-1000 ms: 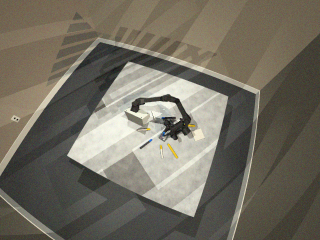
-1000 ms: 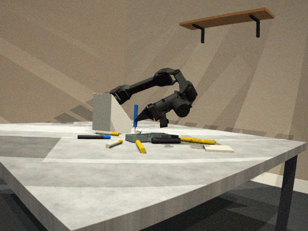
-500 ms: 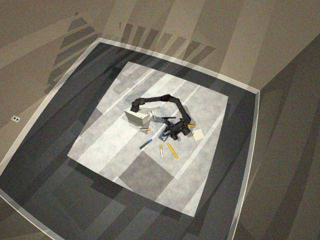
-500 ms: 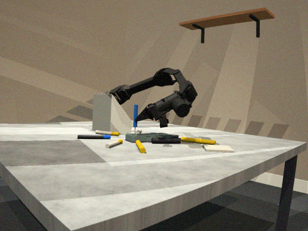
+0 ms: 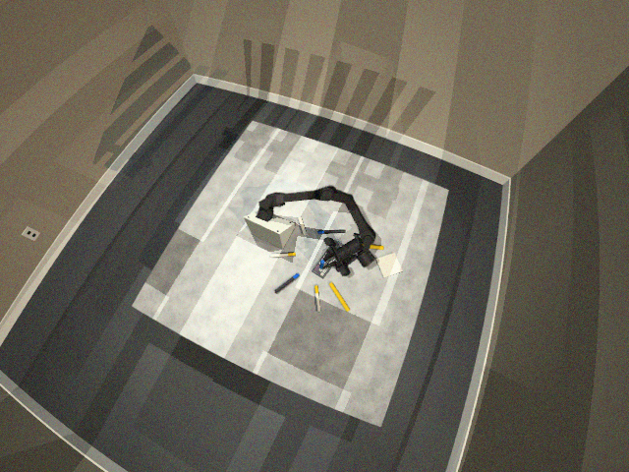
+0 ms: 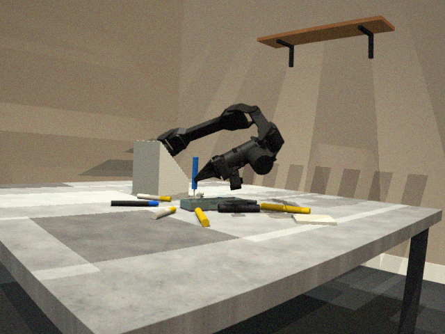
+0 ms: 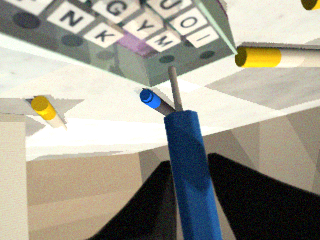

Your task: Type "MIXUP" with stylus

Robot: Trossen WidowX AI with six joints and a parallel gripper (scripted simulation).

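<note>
The black cylinder lies 110 mm ahead of my gripper tip, 80 mm to the left of it and 70 mm below it. Round my gripper tip: yellow marker (180 mm ahead, 200 mm to the left, 80 mm below); then blue stylus (10 mm below); then notepad (310 mm ahead, 140 mm to the left, 80 mm below).
</note>
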